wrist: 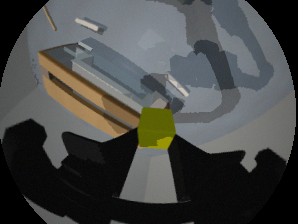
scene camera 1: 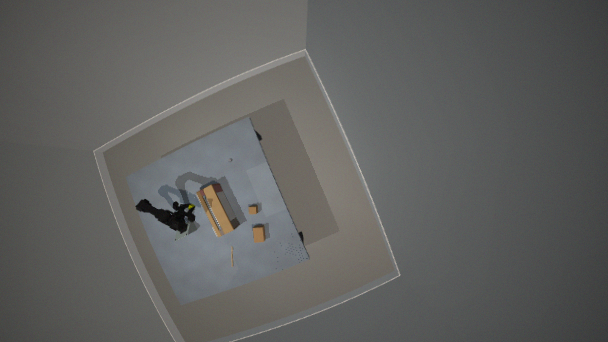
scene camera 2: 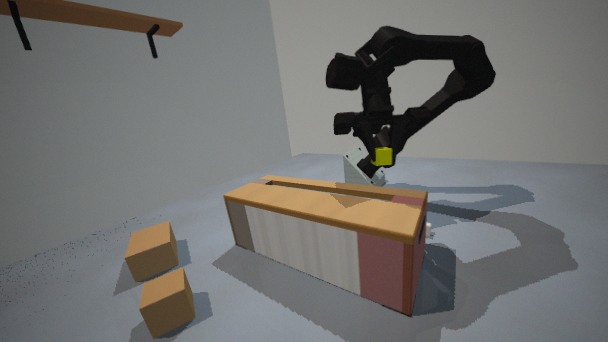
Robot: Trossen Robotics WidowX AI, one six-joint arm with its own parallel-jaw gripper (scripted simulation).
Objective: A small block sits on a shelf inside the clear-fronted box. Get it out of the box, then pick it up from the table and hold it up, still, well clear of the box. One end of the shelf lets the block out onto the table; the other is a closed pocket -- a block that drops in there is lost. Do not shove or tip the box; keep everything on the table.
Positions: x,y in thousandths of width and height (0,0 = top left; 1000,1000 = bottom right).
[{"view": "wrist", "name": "my gripper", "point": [518,587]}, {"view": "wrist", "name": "box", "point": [300,386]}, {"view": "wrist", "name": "yellow block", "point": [525,578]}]
